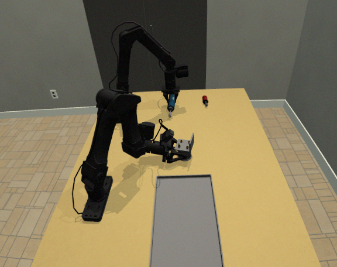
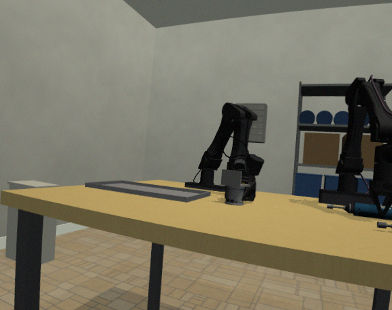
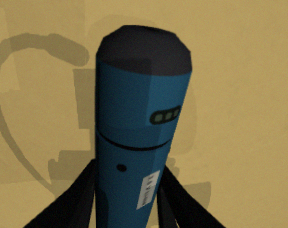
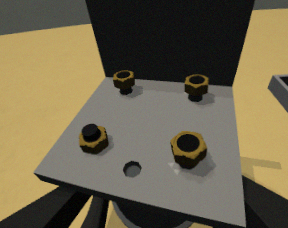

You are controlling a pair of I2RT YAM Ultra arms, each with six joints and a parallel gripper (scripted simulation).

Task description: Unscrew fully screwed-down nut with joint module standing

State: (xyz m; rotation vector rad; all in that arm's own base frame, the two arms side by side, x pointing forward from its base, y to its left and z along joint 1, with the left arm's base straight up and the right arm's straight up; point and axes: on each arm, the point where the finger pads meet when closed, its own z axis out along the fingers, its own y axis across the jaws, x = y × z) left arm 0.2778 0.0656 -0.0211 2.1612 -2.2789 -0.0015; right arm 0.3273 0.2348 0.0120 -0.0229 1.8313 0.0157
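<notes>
Now: right hand 1 cm below the joint module. Also, from my right hand: bracket: 5 cm above; grey tray: 1 cm behind, 33 cm to the right, 2 cm below; socket: 7 cm behind, 31 cm to the left.
</notes>
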